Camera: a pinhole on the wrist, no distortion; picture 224 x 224 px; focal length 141.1 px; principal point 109.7 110.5 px. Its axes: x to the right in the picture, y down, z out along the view. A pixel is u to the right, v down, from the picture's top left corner.
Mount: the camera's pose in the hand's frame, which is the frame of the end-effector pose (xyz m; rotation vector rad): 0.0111 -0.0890 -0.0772 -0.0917 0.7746 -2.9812
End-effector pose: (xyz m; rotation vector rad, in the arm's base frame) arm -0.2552 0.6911 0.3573 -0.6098 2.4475 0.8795
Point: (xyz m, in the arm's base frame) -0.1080 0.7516 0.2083
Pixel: 153.4 41.5
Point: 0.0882 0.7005 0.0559
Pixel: 158.1 113.8
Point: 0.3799 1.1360 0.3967
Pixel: outside the picture
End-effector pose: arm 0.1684 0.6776 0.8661 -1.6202 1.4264 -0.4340
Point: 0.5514 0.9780 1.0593
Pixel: 196.5 123.2
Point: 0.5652 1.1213 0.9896
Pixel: 217.3 92.0
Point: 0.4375 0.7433 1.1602
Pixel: 168.3 207.3
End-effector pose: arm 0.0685 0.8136 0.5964 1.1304 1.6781 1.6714
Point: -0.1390 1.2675 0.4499
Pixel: outside the picture
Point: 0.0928 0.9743 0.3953
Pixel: 79.5 113.6
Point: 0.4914 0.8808 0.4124
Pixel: 189.2 30.5
